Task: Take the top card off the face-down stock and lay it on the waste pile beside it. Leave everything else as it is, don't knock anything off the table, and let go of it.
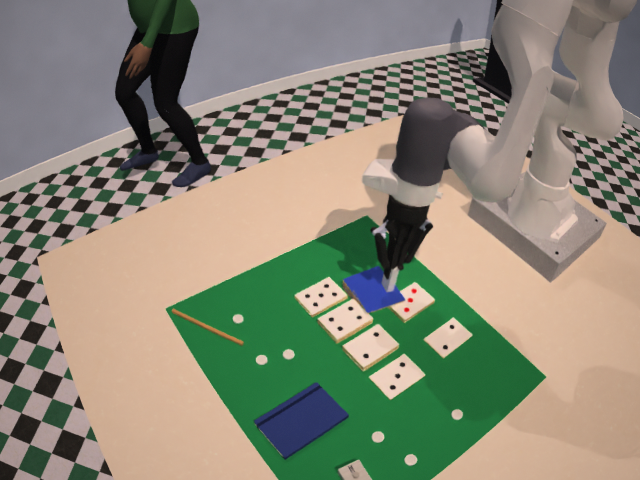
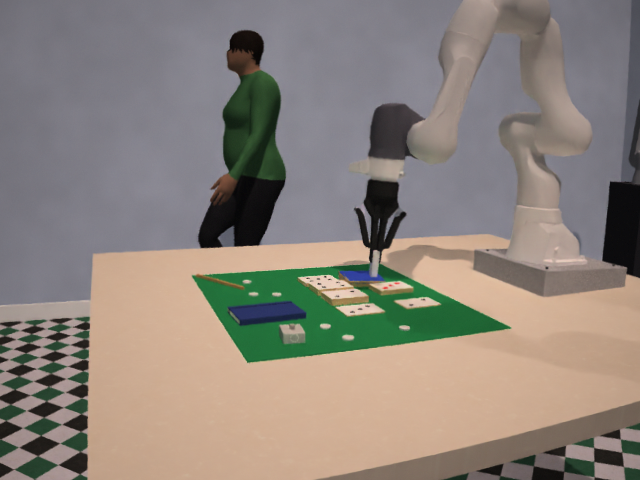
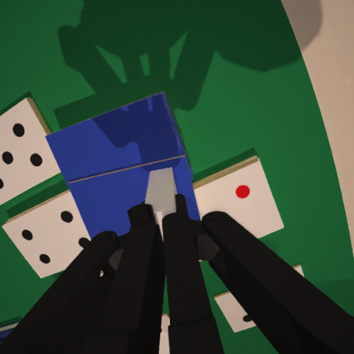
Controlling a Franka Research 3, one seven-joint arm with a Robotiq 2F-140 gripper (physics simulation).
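Note:
The face-down stock (image 1: 368, 276) (image 3: 115, 132) is a low blue pile on the green mat (image 1: 248, 294). Its blue top card (image 1: 371, 302) (image 3: 120, 200) lies flat, shifted toward the near side, with part of the stock uncovered behind it. A face-up pile with red pips (image 1: 421, 300) (image 2: 397, 287) (image 3: 250, 205) lies beside it on the right; the top card's edge reaches over its near-left border. My gripper (image 1: 390, 281) (image 2: 374, 264) (image 3: 164, 186) is shut, pointing down, its pale fingertips together at the top card's surface. No card shows between them. Exact contact is hard to tell.
Face-up black-pip piles (image 1: 320, 296) (image 1: 345, 320) (image 1: 370, 346) adjoin the stock on the left and front. Two flat cards (image 1: 397, 376) (image 1: 448, 336) lie nearer. A blue box (image 1: 305, 421), orange stick (image 1: 206, 326), grey block (image 2: 292, 334) and several white discs lie on the mat.

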